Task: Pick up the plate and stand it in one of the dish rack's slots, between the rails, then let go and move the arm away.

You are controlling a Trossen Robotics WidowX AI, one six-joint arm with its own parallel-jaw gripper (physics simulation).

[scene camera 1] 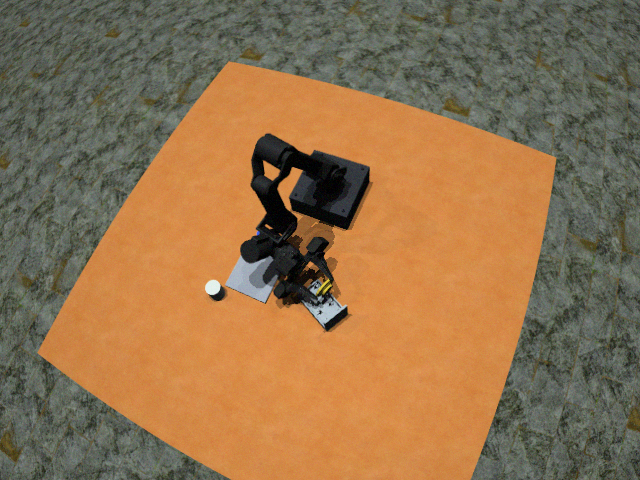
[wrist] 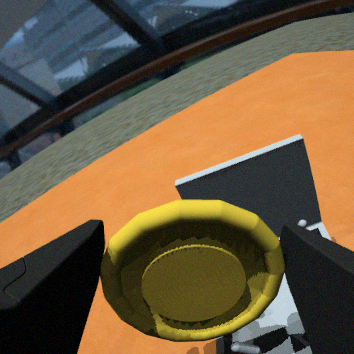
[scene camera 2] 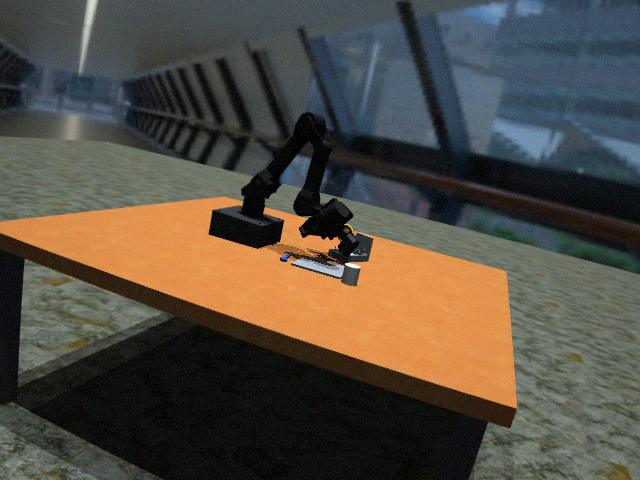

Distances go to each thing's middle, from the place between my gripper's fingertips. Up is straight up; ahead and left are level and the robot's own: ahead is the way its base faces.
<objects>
The grey dish rack (scene camera 1: 327, 310) is 5 cm below my hand and 2 cm ahead of it. The rest, counted from my hand: yellow plate (wrist: 191, 268) (1 cm to the right, 1 cm below, 1 cm behind); then grey mat (scene camera 1: 257, 280) (21 cm to the right, 9 cm below, 4 cm ahead).
</objects>
